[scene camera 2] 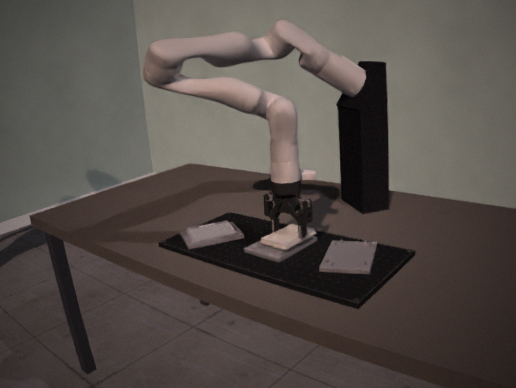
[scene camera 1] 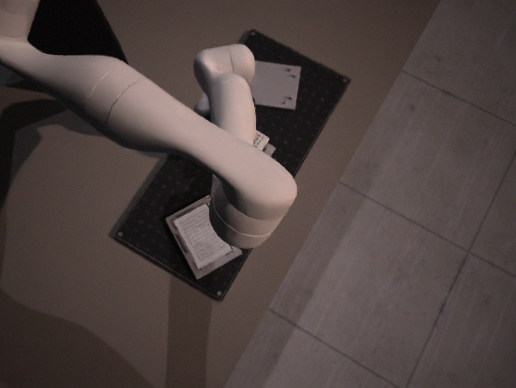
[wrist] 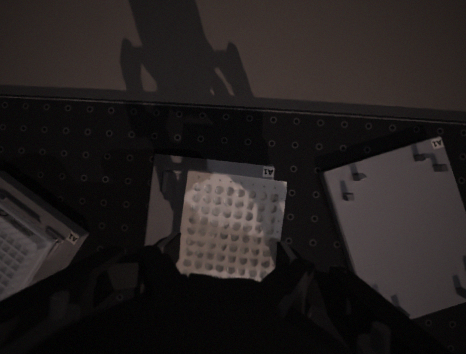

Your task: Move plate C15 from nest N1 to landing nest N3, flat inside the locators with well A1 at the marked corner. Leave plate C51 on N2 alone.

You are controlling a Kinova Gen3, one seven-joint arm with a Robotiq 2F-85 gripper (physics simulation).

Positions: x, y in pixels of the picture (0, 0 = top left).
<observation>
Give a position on a nest N1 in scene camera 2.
345, 256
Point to a nest N1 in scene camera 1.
At 272, 84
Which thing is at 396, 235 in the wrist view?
A nest N1.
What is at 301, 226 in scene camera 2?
My gripper.
</observation>
